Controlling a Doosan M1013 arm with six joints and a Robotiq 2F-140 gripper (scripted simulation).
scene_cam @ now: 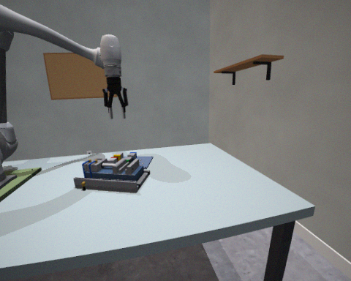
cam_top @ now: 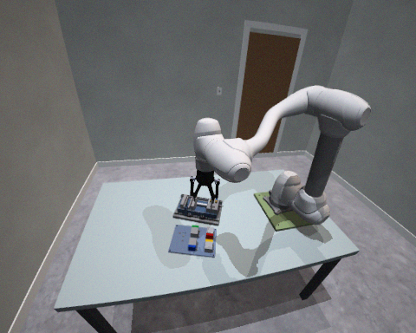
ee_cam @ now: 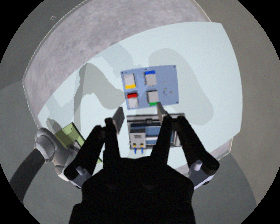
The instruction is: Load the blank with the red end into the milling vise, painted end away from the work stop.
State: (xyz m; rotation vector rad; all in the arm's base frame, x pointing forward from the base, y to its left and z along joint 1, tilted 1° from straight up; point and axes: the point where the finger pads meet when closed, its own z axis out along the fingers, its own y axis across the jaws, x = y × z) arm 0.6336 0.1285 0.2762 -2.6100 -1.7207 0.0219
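Now: hand 60 mm past the red-ended blank, 20 mm to the left of it and 280 mm above it. Also, from my hand: blue-ended blank 60 mm ahead, 30 mm to the left, 280 mm below; green-ended blank 30 mm ahead, 60 mm to the right, 280 mm below; yellow-ended blank 20 mm behind, 60 mm to the left, 280 mm below.
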